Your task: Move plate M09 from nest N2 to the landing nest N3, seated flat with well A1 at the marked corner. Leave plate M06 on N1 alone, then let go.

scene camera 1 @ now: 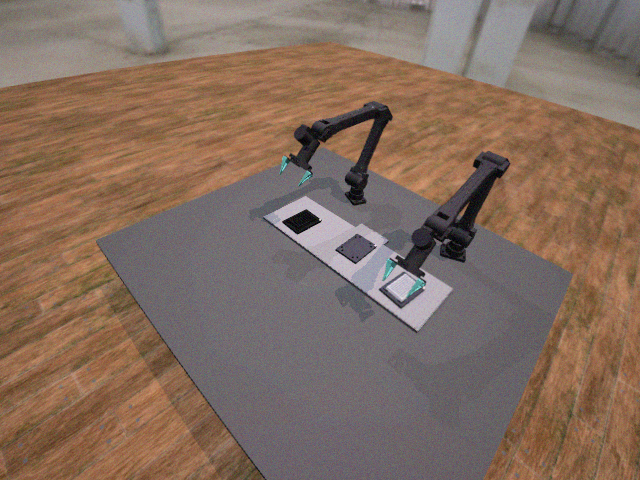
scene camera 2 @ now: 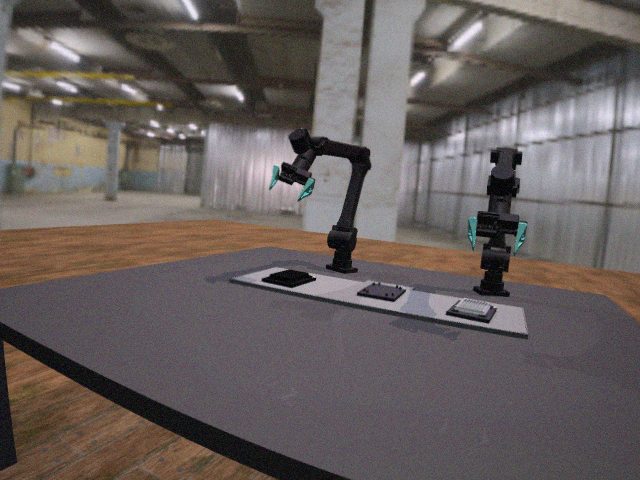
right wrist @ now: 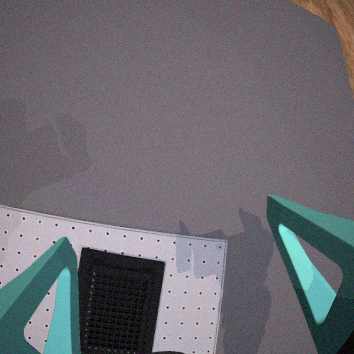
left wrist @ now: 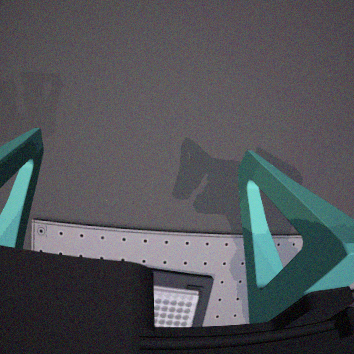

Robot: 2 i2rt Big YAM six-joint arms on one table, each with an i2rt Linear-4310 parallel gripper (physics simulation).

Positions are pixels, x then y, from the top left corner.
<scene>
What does my left gripper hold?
Nothing.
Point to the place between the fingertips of my left gripper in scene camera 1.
394, 289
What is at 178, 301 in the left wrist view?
A silver gridded chip.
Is my left gripper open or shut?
Open.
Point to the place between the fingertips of my right gripper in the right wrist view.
At 168, 227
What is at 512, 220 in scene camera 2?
My left gripper.
</scene>
